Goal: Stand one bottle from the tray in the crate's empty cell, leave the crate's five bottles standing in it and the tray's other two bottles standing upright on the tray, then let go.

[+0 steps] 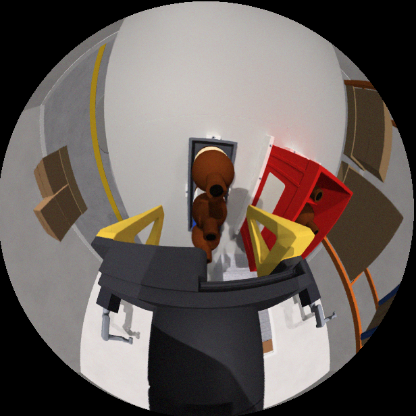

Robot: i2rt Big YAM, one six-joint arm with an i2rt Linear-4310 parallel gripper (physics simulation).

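Observation:
My gripper [204, 209] is open, its two yellow fingers wide apart, with nothing between them held. Three brown bottles stand in a row on the dark grey tray [190, 165]: the far bottle [212, 167], the middle bottle [209, 210] and the near bottle [204, 237]. The middle and near bottles show in the gap between the fingers. The red crate [291, 167] stands right of the tray, partly behind the right finger. In it, one bottle's neck [317, 194] and another bottle [306, 218] show; its other cells and bottles are hidden.
The tray and crate stand on a pale table [220, 75]. A grey textured patch [240, 273] lies at the crate's near side. Cardboard boxes [60, 195] [370, 130] are beyond the table on both sides. Orange rails [345, 285] are at the right.

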